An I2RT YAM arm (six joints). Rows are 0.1 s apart.
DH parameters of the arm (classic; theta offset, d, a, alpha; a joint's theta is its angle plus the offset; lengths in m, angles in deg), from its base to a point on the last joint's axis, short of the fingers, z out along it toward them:
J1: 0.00 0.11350 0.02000 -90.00
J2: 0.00 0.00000 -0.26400 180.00
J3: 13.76 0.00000 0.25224 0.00
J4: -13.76 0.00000 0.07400 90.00
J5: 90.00 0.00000 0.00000 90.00
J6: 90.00 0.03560 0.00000 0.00
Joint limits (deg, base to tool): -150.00..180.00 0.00..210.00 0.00..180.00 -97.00..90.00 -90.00..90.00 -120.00..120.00
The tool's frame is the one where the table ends.
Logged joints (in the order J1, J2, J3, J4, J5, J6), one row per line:
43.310 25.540 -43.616 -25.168 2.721 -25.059
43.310 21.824 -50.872 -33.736 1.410 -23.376
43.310 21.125 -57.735 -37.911 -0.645 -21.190
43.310 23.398 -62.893 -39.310 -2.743 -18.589
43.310 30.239 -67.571 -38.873 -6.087 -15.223
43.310 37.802 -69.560 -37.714 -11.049 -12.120
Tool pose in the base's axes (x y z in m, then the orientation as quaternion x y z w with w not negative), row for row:
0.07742 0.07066 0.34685 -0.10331 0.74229 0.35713 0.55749
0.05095 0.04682 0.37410 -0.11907 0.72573 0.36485 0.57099
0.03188 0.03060 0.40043 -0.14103 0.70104 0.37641 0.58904
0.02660 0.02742 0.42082 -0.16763 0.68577 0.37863 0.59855
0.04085 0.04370 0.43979 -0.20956 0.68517 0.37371 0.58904
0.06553 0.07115 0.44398 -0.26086 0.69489 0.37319 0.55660
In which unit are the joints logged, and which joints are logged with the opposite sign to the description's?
The joints are logged in degrees. Opposite sign: J3, J6.
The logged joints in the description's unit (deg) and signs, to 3 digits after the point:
43.310 25.540 43.616 -25.168 2.721 25.059
43.310 21.824 50.872 -33.736 1.410 23.376
43.310 21.125 57.735 -37.911 -0.645 21.190
43.310 23.398 62.893 -39.310 -2.743 18.589
43.310 30.239 67.571 -38.873 -6.087 15.223
43.310 37.802 69.560 -37.714 -11.049 12.120

